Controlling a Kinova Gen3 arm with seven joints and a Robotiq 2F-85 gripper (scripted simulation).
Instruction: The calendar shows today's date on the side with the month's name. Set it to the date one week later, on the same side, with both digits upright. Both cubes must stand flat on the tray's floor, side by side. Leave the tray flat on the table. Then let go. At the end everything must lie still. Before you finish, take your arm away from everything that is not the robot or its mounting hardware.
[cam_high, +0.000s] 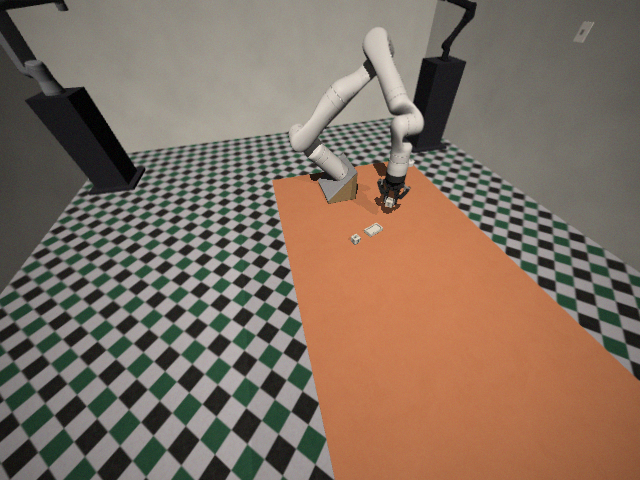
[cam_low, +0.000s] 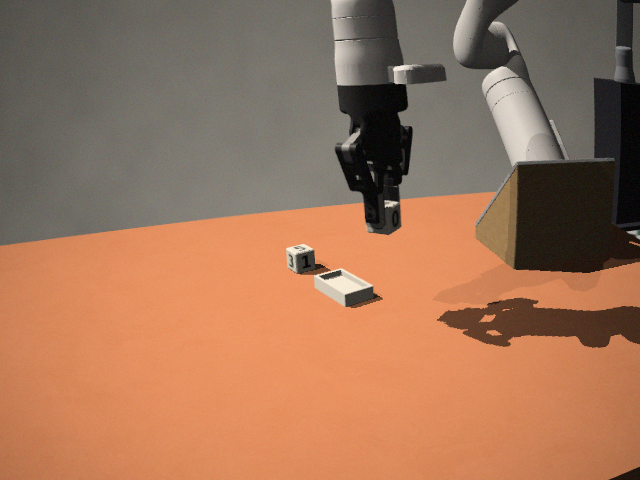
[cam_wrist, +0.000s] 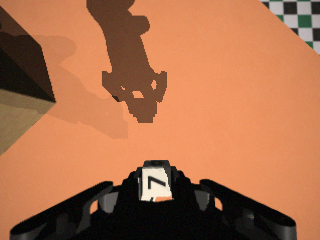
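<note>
Now: hand 120 mm above the white calendar tray, 70 mm to the left of it and 40 mm short of it. Also, from my hand: cube: 10 mm below.
</note>
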